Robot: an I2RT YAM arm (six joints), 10 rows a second.
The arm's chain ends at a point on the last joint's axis. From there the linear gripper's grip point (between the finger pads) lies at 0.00 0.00 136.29 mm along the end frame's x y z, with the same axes.
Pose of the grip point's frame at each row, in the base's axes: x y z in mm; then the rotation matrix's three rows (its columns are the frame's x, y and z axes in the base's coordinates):
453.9, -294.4, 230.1; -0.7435, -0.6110, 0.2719; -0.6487, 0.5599, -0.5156; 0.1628, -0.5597, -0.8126
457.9, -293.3, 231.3; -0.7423, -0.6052, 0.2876; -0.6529, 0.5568, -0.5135; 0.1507, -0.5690, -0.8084
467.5, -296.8, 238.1; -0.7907, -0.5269, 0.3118; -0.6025, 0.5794, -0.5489; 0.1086, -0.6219, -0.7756
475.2, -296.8, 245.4; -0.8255, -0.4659, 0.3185; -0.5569, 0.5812, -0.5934; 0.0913, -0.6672, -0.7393
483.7, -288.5, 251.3; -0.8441, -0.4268, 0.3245; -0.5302, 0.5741, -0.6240; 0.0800, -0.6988, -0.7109
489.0, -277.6, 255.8; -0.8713, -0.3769, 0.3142; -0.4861, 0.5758, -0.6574; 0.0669, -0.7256, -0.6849
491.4, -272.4, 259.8; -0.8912, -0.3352, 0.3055; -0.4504, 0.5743, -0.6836; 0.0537, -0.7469, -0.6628
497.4, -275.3, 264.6; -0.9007, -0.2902, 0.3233; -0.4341, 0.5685, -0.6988; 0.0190, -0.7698, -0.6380
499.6, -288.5, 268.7; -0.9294, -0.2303, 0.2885; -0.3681, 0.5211, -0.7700; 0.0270, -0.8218, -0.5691
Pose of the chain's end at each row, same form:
416.8, -224.1, 340.8; -0.7435, -0.6110, 0.2719; -0.6487, 0.5599, -0.5156; 0.1628, -0.5597, -0.8126
418.7, -223.3, 341.5; -0.7423, -0.6052, 0.2876; -0.6529, 0.5568, -0.5135; 0.1507, -0.5690, -0.8084
425.0, -222.0, 343.8; -0.7907, -0.5269, 0.3118; -0.6025, 0.5794, -0.5489; 0.1086, -0.6219, -0.7756
431.8, -215.9, 346.2; -0.8255, -0.4659, 0.3185; -0.5569, 0.5812, -0.5934; 0.0913, -0.6672, -0.7393
439.5, -203.5, 348.2; -0.8441, -0.4268, 0.3245; -0.5302, 0.5741, -0.6240; 0.0800, -0.6988, -0.7109
446.2, -188.0, 349.1; -0.8713, -0.3769, 0.3142; -0.4861, 0.5758, -0.6574; 0.0669, -0.7256, -0.6849
449.8, -179.2, 350.1; -0.8912, -0.3352, 0.3055; -0.4504, 0.5743, -0.6836; 0.0537, -0.7469, -0.6628
453.3, -180.1, 351.6; -0.9007, -0.2902, 0.3233; -0.4341, 0.5685, -0.6988; 0.0190, -0.7698, -0.6380
460.3, -183.6, 346.3; -0.9294, -0.2303, 0.2885; -0.3681, 0.5211, -0.7700; 0.0270, -0.8218, -0.5691

